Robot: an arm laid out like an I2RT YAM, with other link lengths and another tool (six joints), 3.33 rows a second.
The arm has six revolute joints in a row. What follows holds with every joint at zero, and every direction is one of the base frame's.
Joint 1 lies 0.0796 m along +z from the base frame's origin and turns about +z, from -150.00 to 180.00 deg.
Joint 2 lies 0.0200 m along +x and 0.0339 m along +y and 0.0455 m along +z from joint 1 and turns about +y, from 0.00 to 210.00 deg.
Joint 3 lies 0.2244 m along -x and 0.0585 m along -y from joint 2 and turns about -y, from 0.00 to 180.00 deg.
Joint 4 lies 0.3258 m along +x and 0.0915 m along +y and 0.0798 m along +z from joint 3 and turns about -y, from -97.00 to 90.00 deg.
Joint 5 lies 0.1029 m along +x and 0.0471 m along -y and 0.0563 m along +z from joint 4 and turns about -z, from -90.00 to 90.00 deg.
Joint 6 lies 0.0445 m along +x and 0.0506 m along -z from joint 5 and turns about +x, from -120.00 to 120.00 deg.
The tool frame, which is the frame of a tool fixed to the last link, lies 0.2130 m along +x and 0.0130 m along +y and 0.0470 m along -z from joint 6; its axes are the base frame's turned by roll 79.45, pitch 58.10 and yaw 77.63 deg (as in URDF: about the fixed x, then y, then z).
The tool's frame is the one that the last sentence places.
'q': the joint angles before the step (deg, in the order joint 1, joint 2, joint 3, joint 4, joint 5, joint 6). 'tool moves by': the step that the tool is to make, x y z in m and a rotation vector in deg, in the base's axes. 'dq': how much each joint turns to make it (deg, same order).
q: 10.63 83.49 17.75 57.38 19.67 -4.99
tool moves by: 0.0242 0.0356 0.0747 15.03 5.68 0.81
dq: 0.01 -17.77 11.71 -37.18 -4.16 16.04
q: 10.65 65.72 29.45 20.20 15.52 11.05
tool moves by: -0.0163 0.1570 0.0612 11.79 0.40 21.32
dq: 7.65 0.41 9.21 -7.20 -16.25 7.50
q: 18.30 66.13 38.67 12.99 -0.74 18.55
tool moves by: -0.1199 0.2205 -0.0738 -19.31 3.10 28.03
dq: 26.07 18.78 15.85 -9.49 3.15 -14.53
